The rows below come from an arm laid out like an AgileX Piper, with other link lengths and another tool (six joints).
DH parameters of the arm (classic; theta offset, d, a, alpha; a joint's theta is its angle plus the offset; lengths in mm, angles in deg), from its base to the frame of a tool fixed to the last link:
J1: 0 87.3 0 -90
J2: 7.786 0 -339.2 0
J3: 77.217 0 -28.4 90
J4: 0 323.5 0 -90
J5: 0 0 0 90
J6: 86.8 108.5 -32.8 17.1
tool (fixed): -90 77.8 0 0
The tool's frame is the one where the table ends.
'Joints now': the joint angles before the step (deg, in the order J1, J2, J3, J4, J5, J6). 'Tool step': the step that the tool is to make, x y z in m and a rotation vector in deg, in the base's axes. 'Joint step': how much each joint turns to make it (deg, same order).
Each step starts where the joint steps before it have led.
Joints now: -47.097, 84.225, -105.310, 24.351, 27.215, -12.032
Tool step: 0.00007, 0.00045, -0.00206, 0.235, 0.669, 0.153
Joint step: 0.001, 0.000, -0.001, -0.231, 0.688, 0.001
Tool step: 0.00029, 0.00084, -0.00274, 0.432, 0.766, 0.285
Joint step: -0.002, 0.000, 0.001, -0.111, 0.917, -0.003
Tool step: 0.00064, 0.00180, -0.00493, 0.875, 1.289, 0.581
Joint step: 0.002, 0.001, -0.001, -0.062, 1.662, 0.004
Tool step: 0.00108, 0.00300, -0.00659, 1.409, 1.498, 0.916
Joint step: -0.002, -0.002, 0.002, 0.234, 2.234, 0.054
